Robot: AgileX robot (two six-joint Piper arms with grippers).
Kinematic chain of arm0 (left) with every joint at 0, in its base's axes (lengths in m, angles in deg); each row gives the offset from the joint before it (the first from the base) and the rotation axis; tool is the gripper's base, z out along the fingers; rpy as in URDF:
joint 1: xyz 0 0 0.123 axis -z
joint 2: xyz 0 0 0 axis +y
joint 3: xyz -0.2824 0 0.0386 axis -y
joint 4: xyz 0.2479 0 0.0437 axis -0.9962 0 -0.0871
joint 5: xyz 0 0 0 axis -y
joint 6: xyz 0.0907 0 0.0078 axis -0.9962 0 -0.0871
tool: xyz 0 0 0 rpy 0 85 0
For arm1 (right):
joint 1: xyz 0 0 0.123 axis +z
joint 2: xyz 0 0 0 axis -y
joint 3: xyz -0.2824 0 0.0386 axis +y
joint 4: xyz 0.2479 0 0.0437 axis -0.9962 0 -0.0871
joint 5: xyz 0 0 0 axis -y
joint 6: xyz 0.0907 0 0.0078 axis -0.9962 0 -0.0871
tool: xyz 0 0 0 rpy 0 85 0
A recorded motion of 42 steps. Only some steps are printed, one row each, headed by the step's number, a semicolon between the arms.
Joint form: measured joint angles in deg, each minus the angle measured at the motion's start. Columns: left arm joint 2, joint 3, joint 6, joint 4, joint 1, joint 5; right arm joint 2, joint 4, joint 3, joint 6, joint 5, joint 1.
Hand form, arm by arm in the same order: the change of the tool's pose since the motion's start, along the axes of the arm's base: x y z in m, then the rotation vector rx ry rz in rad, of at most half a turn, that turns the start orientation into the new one. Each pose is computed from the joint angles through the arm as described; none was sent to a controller.
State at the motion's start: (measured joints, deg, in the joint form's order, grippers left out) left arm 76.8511 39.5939 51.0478 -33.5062 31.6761 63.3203; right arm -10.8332 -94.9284 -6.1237 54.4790 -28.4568 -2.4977
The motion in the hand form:
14: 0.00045 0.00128 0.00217 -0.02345 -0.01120 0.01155; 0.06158 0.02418 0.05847 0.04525 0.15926 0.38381
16: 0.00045 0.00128 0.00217 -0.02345 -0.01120 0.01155; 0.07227 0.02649 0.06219 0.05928 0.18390 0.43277
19: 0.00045 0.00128 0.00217 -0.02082 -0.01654 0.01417; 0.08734 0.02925 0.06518 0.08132 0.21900 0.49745
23: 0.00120 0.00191 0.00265 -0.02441 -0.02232 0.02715; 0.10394 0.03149 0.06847 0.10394 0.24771 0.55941
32: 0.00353 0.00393 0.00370 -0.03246 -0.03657 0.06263; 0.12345 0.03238 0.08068 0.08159 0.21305 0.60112
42: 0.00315 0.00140 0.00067 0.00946 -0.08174 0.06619; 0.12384 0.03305 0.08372 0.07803 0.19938 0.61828
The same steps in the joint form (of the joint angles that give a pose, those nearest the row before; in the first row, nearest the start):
14: 0.00 0.00 -0.88 1.42 0.00 0.98; -30.59 -1.57 -17.52 2.27 -22.34 0.00
16: 0.00 0.00 -0.88 1.42 0.00 0.98; -34.56 -1.57 -19.65 2.27 -25.22 0.00
19: 0.00 0.00 -1.25 1.42 0.00 0.98; -39.94 -1.57 -22.39 2.27 -29.05 0.00
23: 0.00 0.00 -2.06 2.18 0.00 0.98; -45.39 -1.57 -25.55 2.27 -32.74 0.00
32: 0.03 0.00 -4.16 4.10 -0.12 0.98; -50.27 -1.47 -30.70 4.28 -35.10 0.00
42: 0.49 0.00 -6.98 2.65 0.00 1.01; -50.53 -1.47 -31.37 4.60 -36.09 0.00

